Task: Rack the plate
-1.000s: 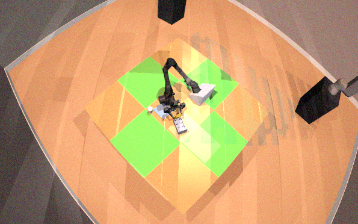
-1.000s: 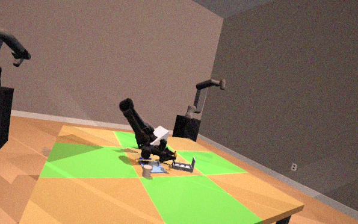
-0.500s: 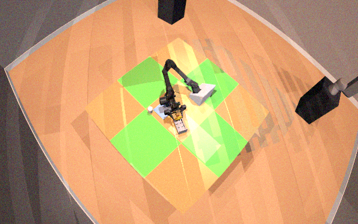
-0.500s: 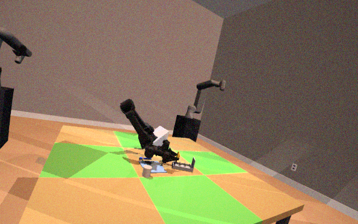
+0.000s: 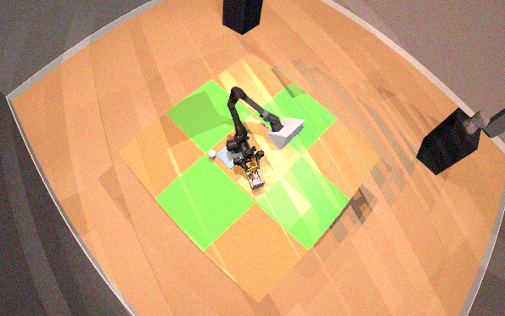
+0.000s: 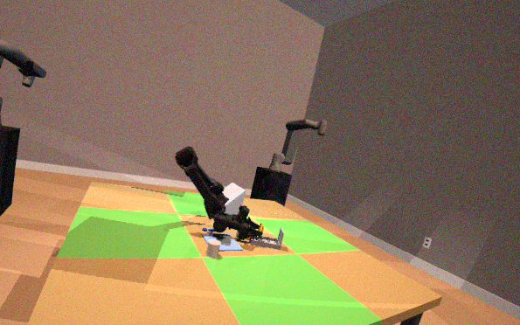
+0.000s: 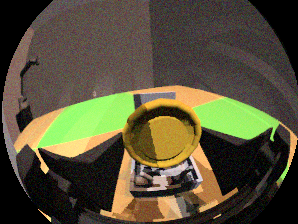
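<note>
Now: the yellow plate 1 cm to the right of my gripper tip. From my gripper tip the other things lie so: pale cup 8 cm ahead, 26 cm to the right, 3 cm below; then light blue mat 2 cm behind, 18 cm to the right, 5 cm below; then dish rack 1 cm ahead, 2 cm to the left, 3 cm below.
</note>
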